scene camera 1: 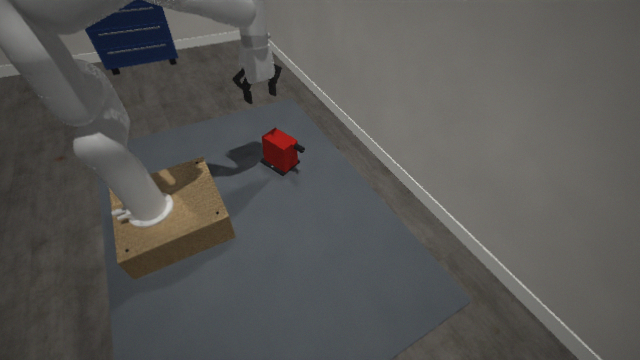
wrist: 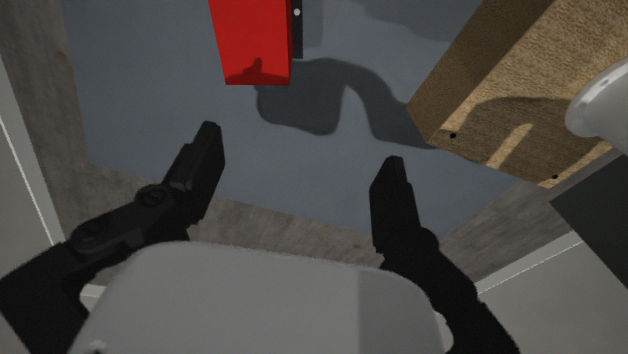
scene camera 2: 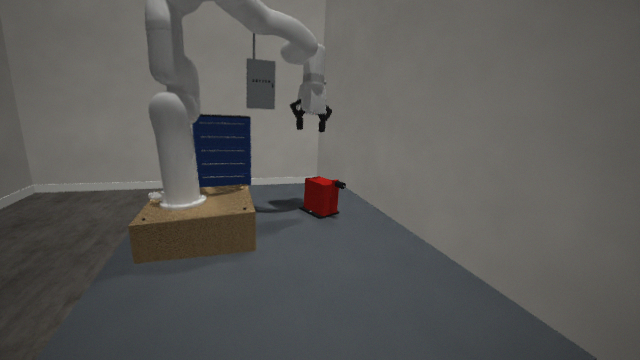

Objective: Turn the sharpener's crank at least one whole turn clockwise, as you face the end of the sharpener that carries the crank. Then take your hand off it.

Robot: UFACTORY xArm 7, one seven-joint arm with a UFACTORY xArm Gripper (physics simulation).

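Where they show: gripper, fingertip midpoint: (scene camera 1: pixel 261 98) (wrist: pixel 302 158) (scene camera 2: pixel 310 130); arm's base at its link origin: (scene camera 1: pixel 151 210) (wrist: pixel 618 95) (scene camera 2: pixel 183 202).
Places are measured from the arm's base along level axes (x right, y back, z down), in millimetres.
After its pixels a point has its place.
Observation:
The red sharpener (scene camera 1: pixel 280 150) @(x -76, y -450, z -9 mm) (scene camera 2: pixel 321 196) @(x -73, y -452, z 24 mm) (wrist: pixel 255 40) @(x -134, y -461, z -22 mm) stands upright on its dark base on the grey mat (scene camera 1: pixel 300 260) @(x 301, y -352, z 106 mm) (scene camera 2: pixel 320 280) @(x 300, y -336, z 106 mm) (wrist: pixel 145 115) @(x -380, y -610, z 106 mm). Its black crank knob (scene camera 1: pixel 299 148) @(x -28, y -505, z -37 mm) (scene camera 2: pixel 340 185) @(x -23, y -503, z -32 mm) sticks out near the top of the end toward the right wall in the scene views. The crank does not show in the wrist view, where the top of the frame cuts off part of the sharpener. My gripper (scene camera 1: pixel 261 97) @(x -118, y -412, z -212 mm) (scene camera 2: pixel 311 127) @(x -118, y -412, z -212 mm) (wrist: pixel 302 158) @(x -118, y -412, z -212 mm) is open and empty. It points down, well above the sharpener and apart from it, farther back in the scene views.
The arm's base stands on a wooden block (scene camera 1: pixel 175 255) @(x 137, y -22, z 71 mm) (scene camera 2: pixel 195 240) @(x 136, y -45, z 57 mm) (wrist: pixel 500 100) @(x -73, y -147, z -6 mm) to the left of the sharpener in the scene views. A long wall (scene camera 1: pixel 450 125) (scene camera 2: pixel 450 125) runs along the right. A blue drawer cabinet (scene camera 1: pixel 135 40) (scene camera 2: pixel 223 157) stands at the back.

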